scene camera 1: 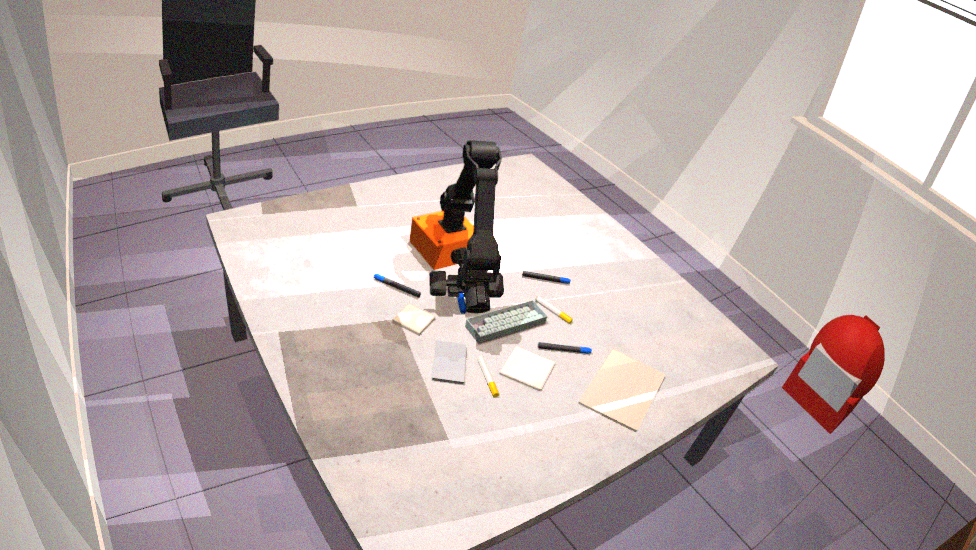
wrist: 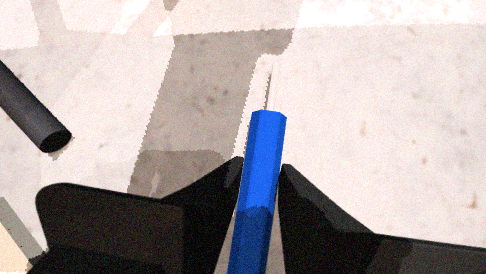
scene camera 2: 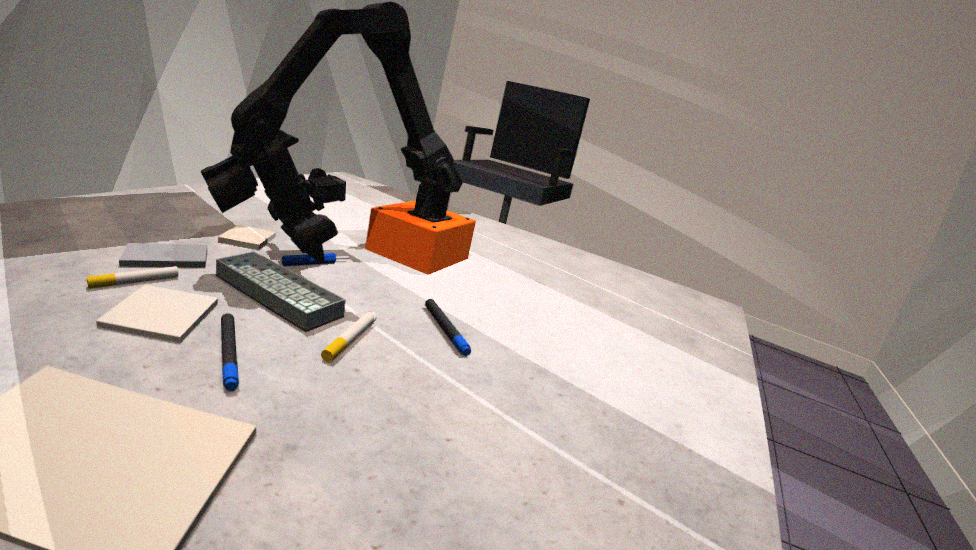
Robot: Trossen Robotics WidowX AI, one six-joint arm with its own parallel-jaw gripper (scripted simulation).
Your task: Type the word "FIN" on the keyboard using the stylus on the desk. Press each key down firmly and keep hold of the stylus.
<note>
I see my gripper (scene camera 2: pixel 319 259).
My gripper also shows in scene camera 1 (scene camera 1: pixel 460 295) and in the wrist view (wrist: pixel 261 168).
</note>
